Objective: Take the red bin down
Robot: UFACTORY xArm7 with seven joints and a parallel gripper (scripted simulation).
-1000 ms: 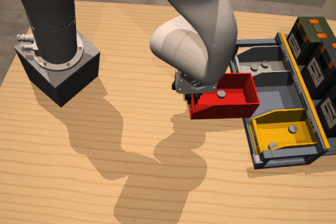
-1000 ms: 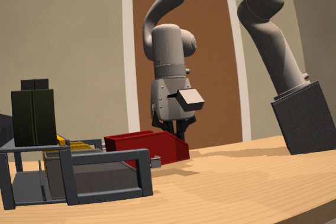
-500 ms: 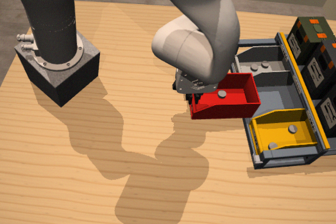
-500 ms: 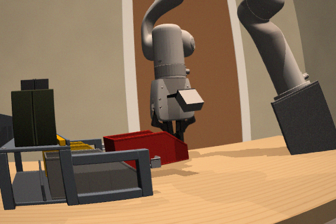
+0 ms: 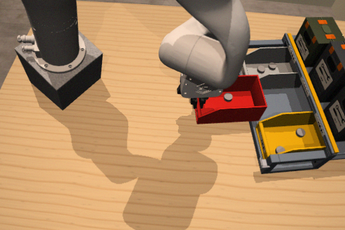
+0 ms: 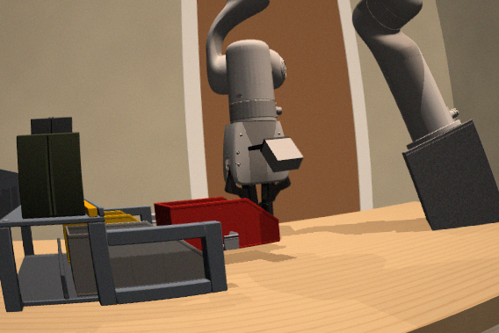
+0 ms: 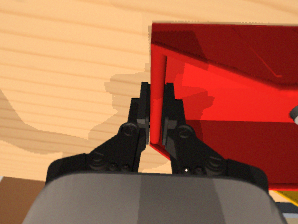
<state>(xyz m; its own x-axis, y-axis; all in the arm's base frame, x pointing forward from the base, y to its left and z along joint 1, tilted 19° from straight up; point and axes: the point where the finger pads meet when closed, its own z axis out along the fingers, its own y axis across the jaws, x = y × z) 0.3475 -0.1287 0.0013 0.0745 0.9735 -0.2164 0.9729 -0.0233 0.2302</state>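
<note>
The red open bin is 80 mm ahead of my hand, 10 mm to the right of it and 10 mm below it. From my hand the other things lie so: dark box: 350 mm ahead, 90 mm to the left, 80 mm above; then yellow open bin: 230 mm ahead, 130 mm to the right, 20 mm below.
</note>
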